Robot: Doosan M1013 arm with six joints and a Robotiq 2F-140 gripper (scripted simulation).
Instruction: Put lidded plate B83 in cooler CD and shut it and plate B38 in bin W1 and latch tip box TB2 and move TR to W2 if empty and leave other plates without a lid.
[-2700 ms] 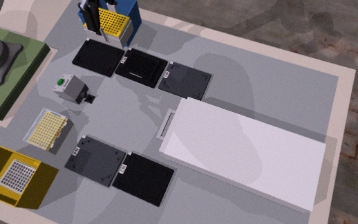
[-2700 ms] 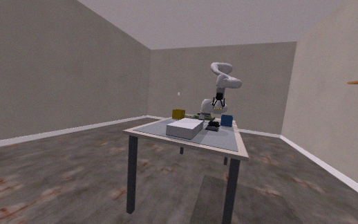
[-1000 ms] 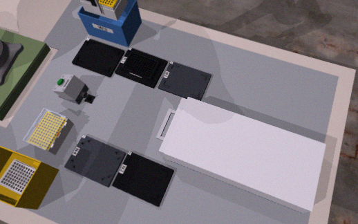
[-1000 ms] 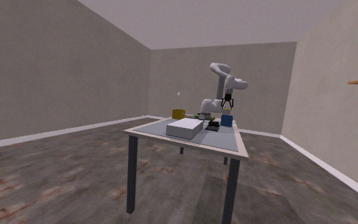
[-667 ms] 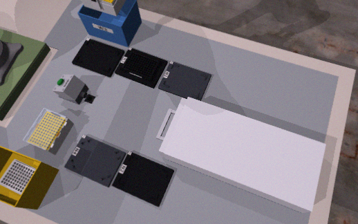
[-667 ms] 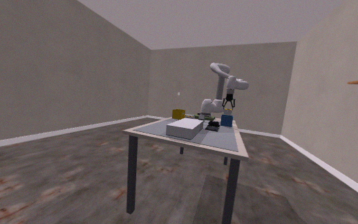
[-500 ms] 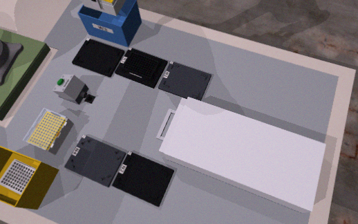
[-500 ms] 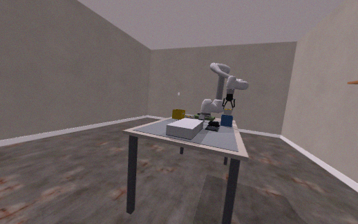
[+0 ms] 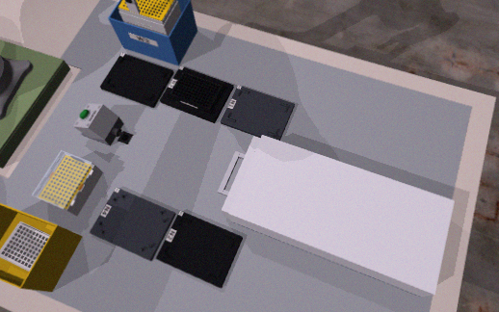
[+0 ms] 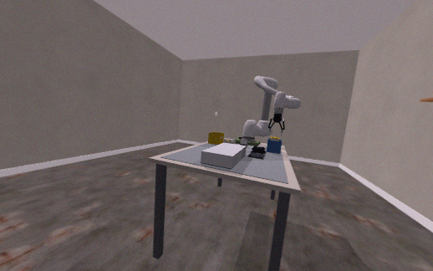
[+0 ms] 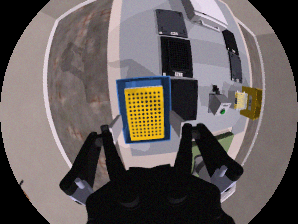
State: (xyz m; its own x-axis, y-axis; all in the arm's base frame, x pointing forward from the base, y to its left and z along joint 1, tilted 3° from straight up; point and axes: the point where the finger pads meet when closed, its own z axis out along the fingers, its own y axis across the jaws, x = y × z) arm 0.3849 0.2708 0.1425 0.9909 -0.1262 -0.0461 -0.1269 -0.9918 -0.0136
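Now: the done key 80 mm behind my hand, 310 mm to the right of it and 120 mm below it. Also, from my hand: yellow tip rack (10 mm behind, 60 mm below); black lid park nest (20 mm behind, 150 mm to the right, 180 mm below); blue bin W2 (150 mm below).
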